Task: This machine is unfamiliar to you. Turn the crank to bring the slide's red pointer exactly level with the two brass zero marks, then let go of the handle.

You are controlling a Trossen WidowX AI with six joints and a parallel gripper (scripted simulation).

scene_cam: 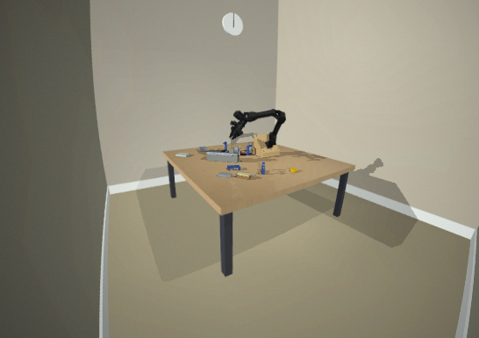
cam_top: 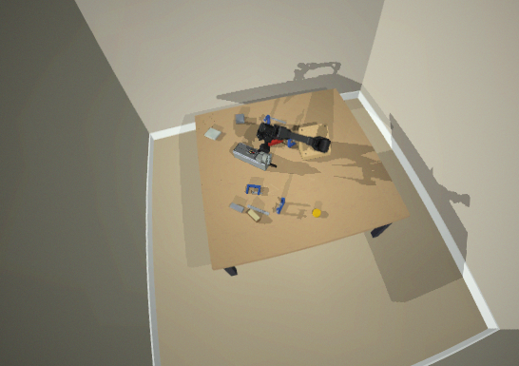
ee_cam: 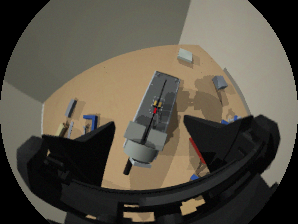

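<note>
My gripper tip is now 130 mm above the dark crank handle, 90 mm to the right of it and 70 mm past it. The rest, counted from my gripper tip: red pointer 110 mm below, 40 mm ahead, 30 mm to the right; tan block 390 mm to the left, 170 mm below, 130 mm ahead; pale tile 370 mm to the right, 300 mm ahead, 180 mm below.
</note>
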